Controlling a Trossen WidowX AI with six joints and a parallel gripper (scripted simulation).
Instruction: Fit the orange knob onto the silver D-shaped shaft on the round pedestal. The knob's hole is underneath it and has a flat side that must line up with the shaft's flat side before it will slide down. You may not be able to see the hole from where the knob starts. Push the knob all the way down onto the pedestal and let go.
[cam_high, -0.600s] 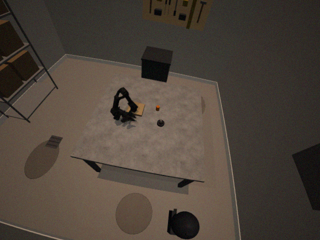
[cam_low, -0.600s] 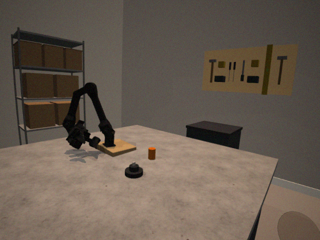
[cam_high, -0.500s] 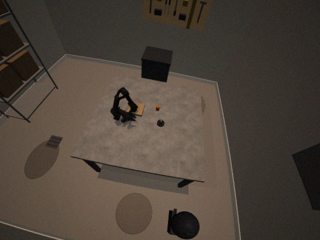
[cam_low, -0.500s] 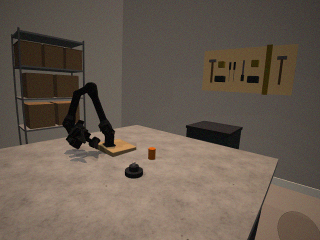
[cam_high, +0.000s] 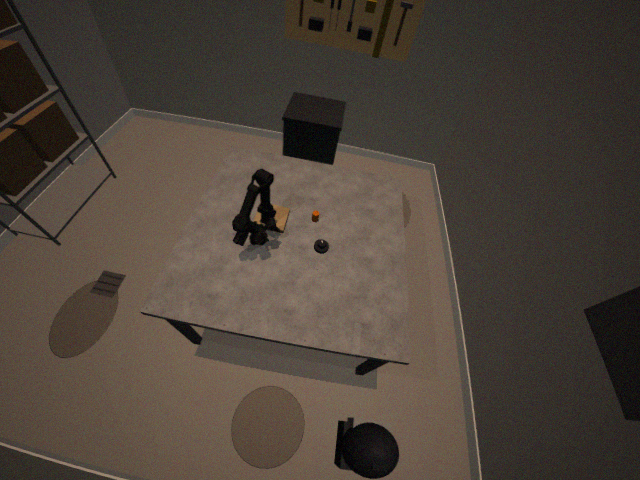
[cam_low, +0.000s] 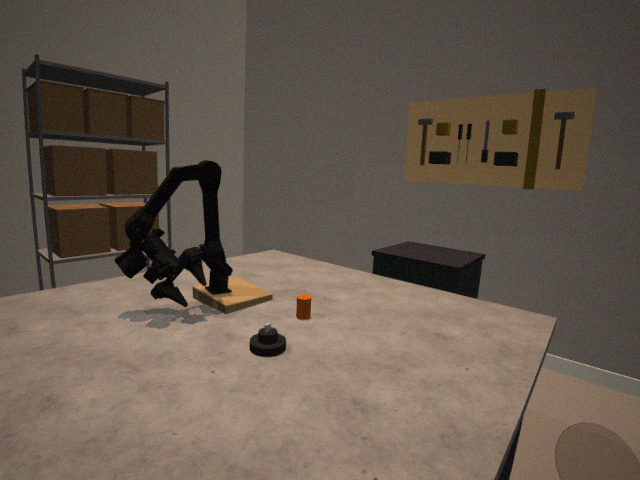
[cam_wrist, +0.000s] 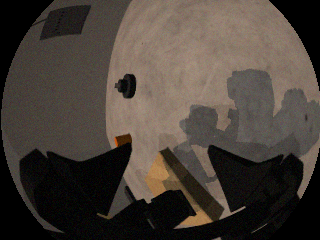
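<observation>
The orange knob lies 250 mm to the left of my gripper tip, 160 mm ahead of it and 20 mm below it. Also, from my gripper tip: round black pedestal: 260 mm ahead, 70 mm to the left, 30 mm below.
</observation>
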